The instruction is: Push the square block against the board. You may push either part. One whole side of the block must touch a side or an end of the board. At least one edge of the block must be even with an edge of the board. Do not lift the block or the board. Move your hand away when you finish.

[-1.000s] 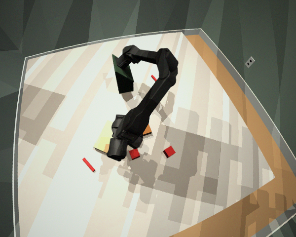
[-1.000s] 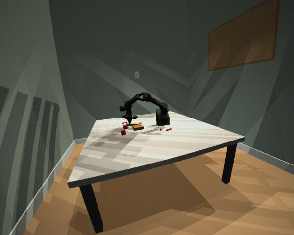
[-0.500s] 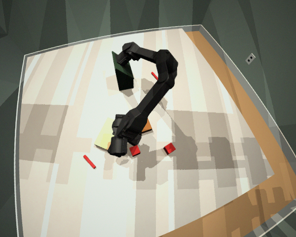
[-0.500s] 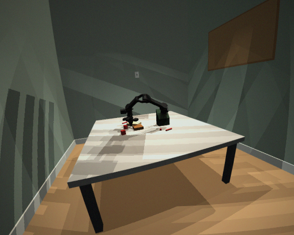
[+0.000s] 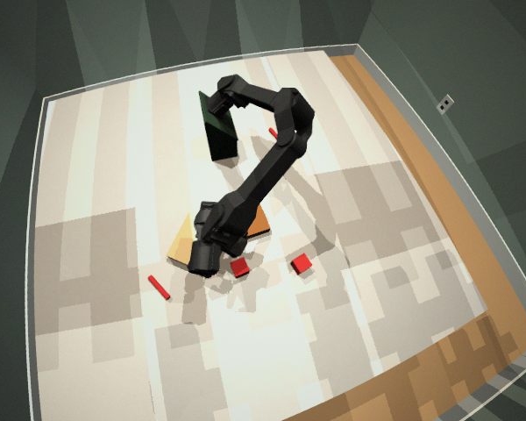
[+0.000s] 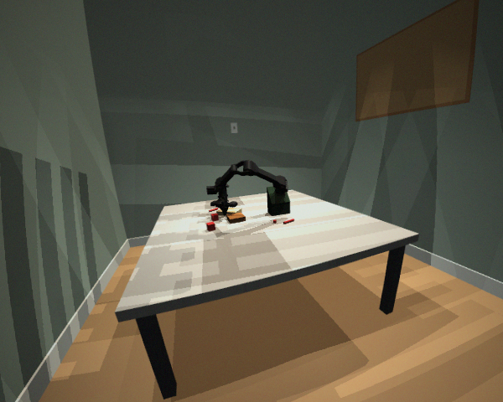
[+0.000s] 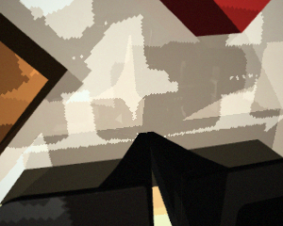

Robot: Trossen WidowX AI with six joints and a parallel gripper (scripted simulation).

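The pale yellow board is 5 cm to the right of my gripper tip, 4 cm behind it and 1 cm above it. From my gripper tip the other things lie so: small red bit (27 cm behind, 26 cm to the left); then orange square block (10 cm to the left, 6 cm behind, 1 cm above).
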